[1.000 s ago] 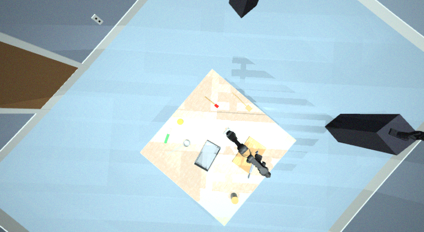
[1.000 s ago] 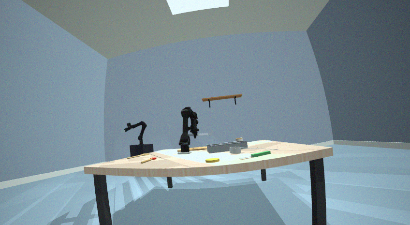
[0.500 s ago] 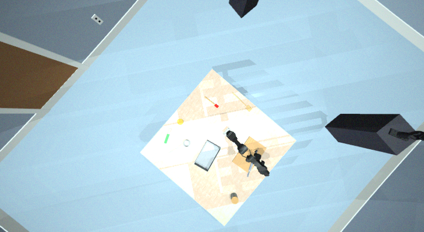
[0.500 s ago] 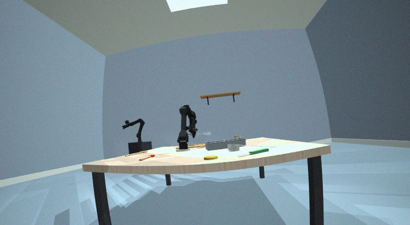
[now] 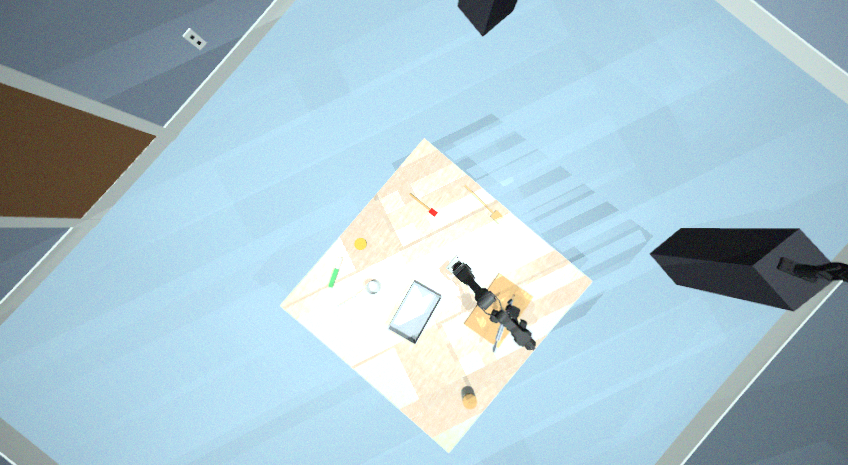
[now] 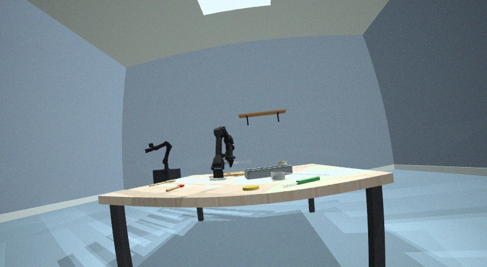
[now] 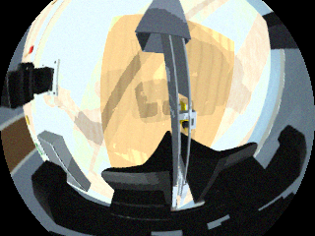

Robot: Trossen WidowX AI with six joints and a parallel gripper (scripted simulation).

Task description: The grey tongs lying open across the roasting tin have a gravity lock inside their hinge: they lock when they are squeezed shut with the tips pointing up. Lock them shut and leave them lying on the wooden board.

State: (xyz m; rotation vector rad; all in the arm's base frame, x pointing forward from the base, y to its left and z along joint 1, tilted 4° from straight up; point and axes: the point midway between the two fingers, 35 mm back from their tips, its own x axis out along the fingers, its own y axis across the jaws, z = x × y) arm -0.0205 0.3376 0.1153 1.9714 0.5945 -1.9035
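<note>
Now: the wooden board 60 mm below my gripper tip. The rest, counted from my gripper tip: green-handled tool (790 mm to the right, 580 mm ahead, 60 mm below); red-tipped stick (740 mm to the right, 60 mm below, 60 mm behind); roasting tin (370 mm ahead, 320 mm to the right, 40 mm below).
</note>
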